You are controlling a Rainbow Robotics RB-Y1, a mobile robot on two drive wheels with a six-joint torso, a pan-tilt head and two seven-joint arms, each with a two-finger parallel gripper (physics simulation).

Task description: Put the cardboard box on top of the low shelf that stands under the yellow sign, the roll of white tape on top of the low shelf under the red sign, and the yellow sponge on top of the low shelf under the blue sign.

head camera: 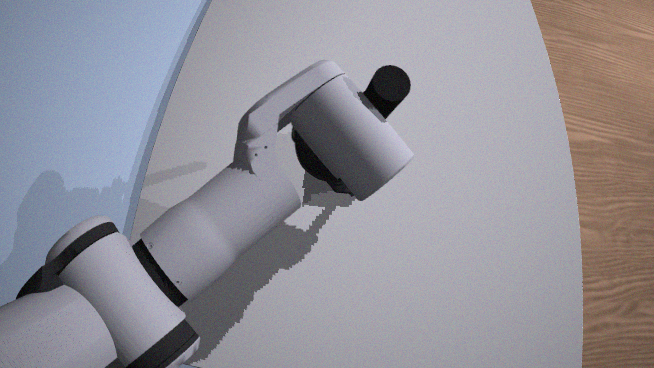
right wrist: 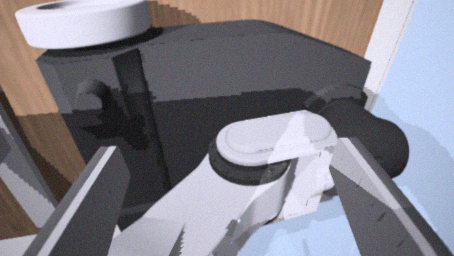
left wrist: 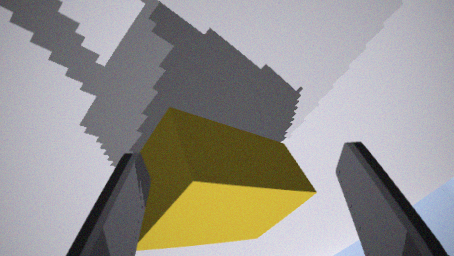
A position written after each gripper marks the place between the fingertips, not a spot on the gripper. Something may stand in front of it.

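The left gripper [left wrist: 242, 162] and the right gripper [right wrist: 228, 157] are visible. Also visible is a yellow sponge [left wrist: 209, 181]; in the right wrist view the sponge is out of frame.
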